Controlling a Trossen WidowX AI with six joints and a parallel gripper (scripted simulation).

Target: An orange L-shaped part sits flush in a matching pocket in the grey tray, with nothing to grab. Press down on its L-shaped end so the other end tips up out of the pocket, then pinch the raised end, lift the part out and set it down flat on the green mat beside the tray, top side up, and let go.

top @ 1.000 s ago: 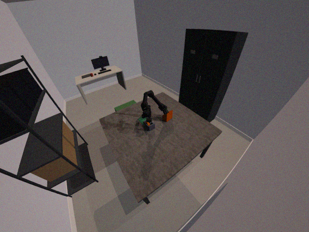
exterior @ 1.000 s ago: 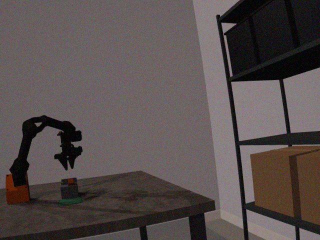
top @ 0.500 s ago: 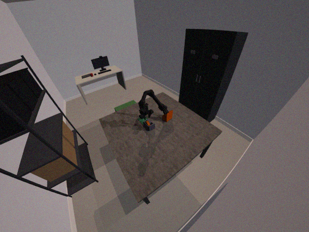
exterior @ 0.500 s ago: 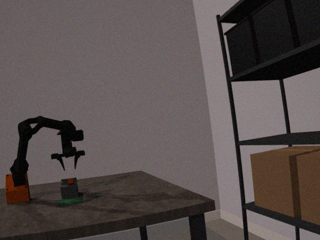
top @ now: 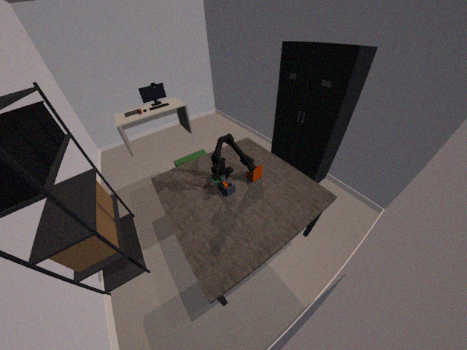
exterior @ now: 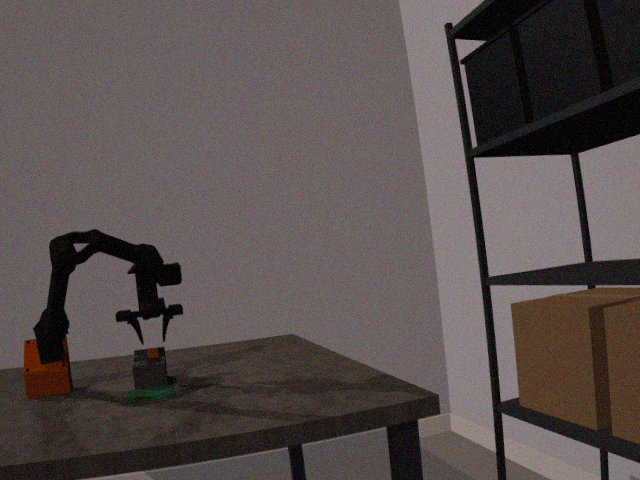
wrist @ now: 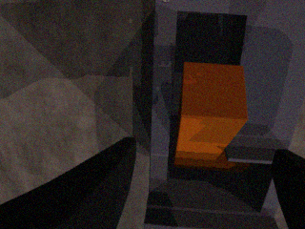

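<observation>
The orange L-shaped part lies 10 mm behind my gripper tip, 40 mm to the left of it and 70 mm below it. The rest, counted from my gripper tip: green mat: 40 mm behind, 140 mm to the right, 130 mm below.
</observation>
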